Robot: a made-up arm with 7 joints.
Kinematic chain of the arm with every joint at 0, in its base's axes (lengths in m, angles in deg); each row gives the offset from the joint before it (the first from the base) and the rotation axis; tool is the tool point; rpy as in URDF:
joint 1: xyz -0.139 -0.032 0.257 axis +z
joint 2: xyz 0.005 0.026 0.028 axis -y
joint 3: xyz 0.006 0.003 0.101 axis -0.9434 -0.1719 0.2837
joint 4: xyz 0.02 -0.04 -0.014 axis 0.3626 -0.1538 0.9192
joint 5: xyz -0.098 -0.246 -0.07 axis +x
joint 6: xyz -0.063 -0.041 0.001 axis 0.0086 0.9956 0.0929
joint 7: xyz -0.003 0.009 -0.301 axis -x
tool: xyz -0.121 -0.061 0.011 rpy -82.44 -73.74 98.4
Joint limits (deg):
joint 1: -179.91..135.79
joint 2: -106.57..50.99
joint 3: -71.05..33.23
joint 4: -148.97..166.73
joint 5: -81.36..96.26
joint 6: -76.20..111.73
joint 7: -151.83..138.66
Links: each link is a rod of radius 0.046 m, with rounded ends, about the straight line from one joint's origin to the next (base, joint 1, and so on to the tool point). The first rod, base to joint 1, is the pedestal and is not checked.
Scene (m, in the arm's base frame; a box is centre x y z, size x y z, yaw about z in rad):
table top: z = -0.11
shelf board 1: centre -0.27 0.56 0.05 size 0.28 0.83 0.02 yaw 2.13
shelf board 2: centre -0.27 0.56 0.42 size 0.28 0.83 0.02 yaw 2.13
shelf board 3: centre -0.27 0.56 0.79 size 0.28 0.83 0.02 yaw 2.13
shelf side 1: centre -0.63 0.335 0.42 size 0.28 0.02 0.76 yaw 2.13
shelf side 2: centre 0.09 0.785 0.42 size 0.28 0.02 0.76 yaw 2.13
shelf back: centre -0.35 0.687 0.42 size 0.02 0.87 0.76 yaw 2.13
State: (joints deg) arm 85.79 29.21 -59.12 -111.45 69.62 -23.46 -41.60
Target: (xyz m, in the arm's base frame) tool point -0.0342 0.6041 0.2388
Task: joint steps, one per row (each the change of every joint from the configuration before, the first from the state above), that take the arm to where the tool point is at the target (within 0.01 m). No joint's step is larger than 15 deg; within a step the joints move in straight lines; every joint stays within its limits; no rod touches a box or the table.
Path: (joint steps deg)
1: -13.74 -13.17 7.10 -7.36 2.15 10.38 2.30
2: -13.75 -13.16 7.11 -7.36 2.15 10.38 2.31
3: -13.74 -13.17 7.10 -7.36 2.16 10.37 2.30
4: -13.74 -13.17 7.10 -7.36 2.15 10.38 2.31
5: 0.68 -10.42 -13.44 -2.69 -7.26 12.56 -7.87
6: 0.69 -10.42 -13.45 -2.70 -7.25 12.56 -7.87
7: 0.68 -10.42 -13.45 -2.69 -7.26 12.56 -7.87

